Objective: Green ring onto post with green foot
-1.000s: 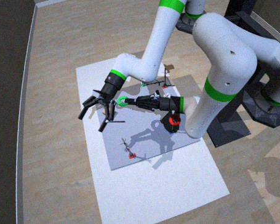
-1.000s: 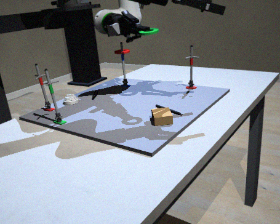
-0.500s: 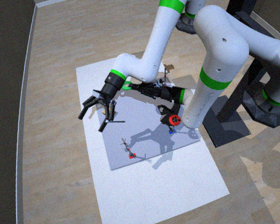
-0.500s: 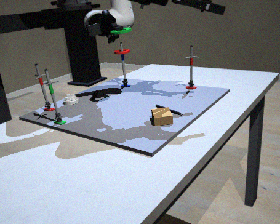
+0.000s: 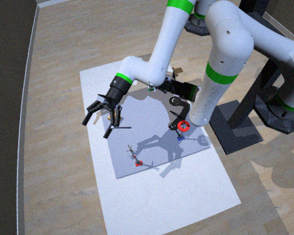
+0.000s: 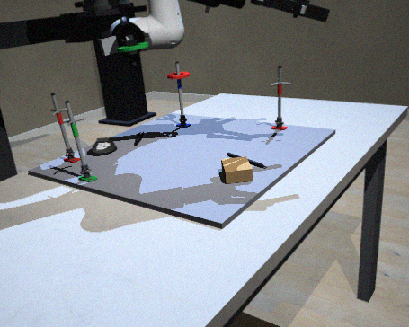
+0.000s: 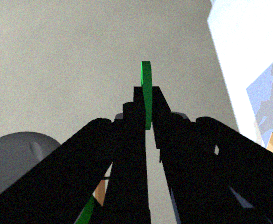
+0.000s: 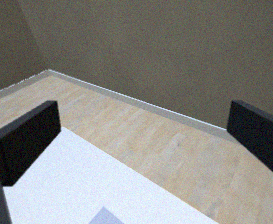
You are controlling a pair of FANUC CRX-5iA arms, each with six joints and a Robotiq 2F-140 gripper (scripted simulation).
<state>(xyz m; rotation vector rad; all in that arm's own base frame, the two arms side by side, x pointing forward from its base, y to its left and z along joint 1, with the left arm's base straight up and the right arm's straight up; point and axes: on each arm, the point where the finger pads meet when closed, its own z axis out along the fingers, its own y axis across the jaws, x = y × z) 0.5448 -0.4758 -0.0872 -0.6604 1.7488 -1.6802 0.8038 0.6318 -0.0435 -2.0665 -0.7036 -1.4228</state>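
The green ring is 3 cm ahead of my left hand and 3 cm to the right of it. Round my left hand: board 4 cm ahead, 12 cm to the left, 30 cm below; then white ribbed object 20 cm behind, 4 cm to the left, 28 cm below; then red ring 10 cm behind, 31 cm to the left, 13 cm below.
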